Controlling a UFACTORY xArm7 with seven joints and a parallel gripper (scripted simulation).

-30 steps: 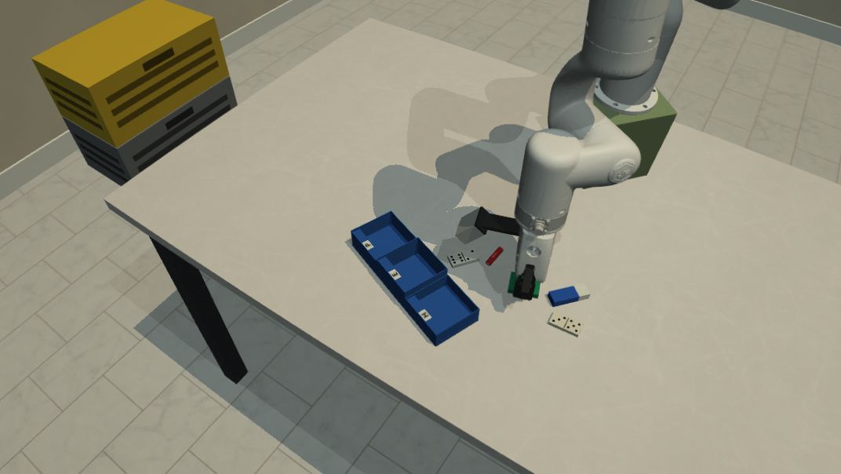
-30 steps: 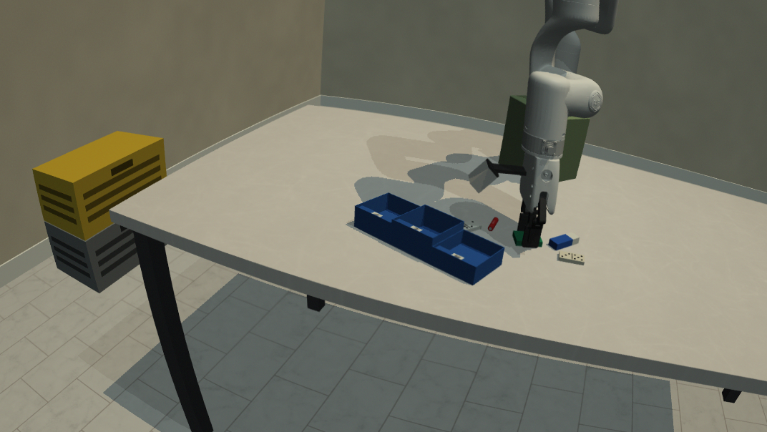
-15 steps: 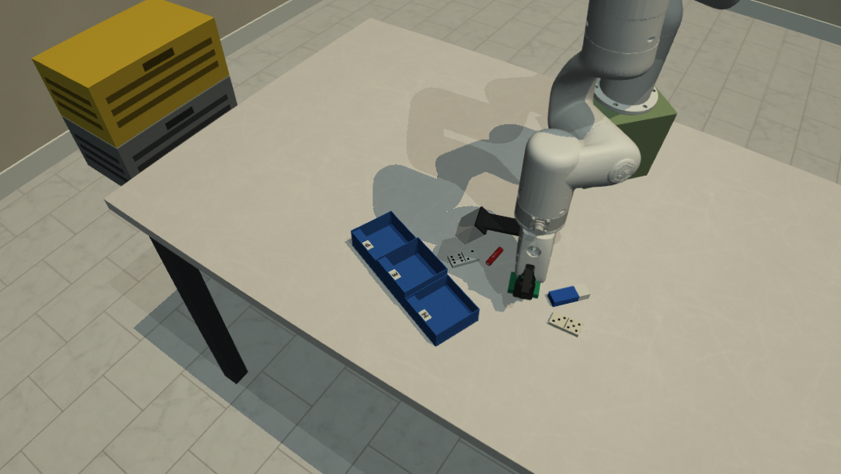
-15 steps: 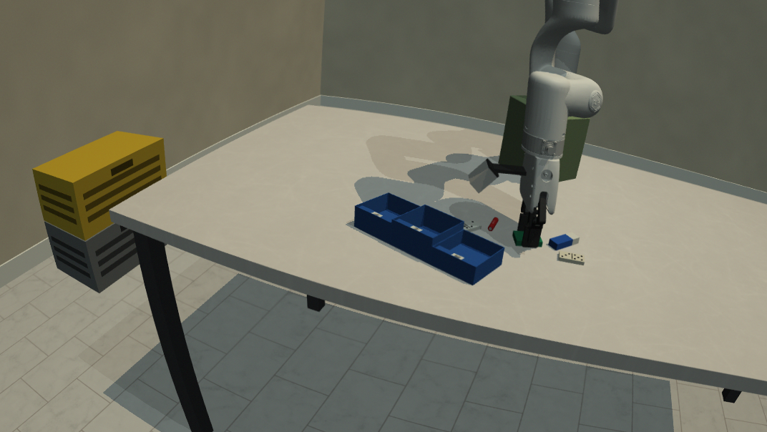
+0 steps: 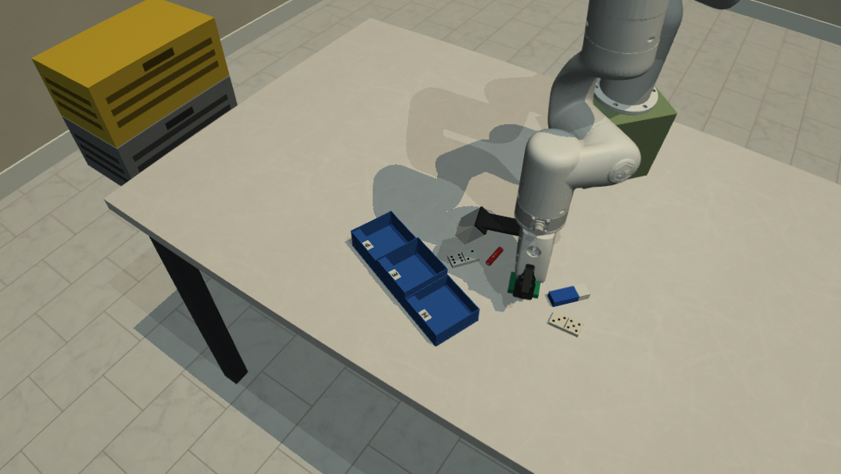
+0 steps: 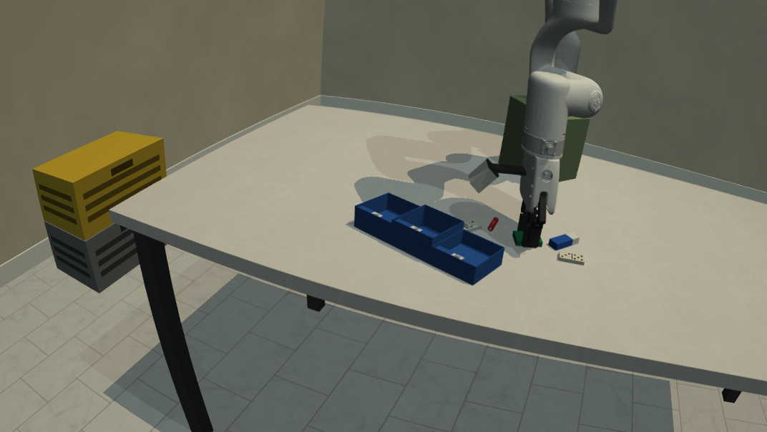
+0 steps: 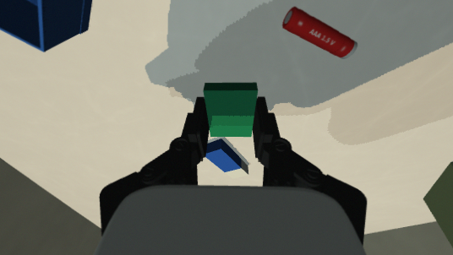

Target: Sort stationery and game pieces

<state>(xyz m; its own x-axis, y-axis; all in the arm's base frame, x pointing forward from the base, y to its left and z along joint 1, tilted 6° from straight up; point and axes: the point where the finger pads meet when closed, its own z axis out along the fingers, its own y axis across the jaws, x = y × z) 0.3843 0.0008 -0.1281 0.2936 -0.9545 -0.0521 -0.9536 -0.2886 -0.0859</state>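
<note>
The red cylinder lies 70 mm to the right of my hand, 30 mm behind it and 20 mm below it. The rest, counted from my hand: blue-and-white eraser 80 mm to the left, 20 mm below, 20 mm behind; then blue three-part bin 170 mm to the right, 90 mm ahead; then green block 20 mm below.
</note>
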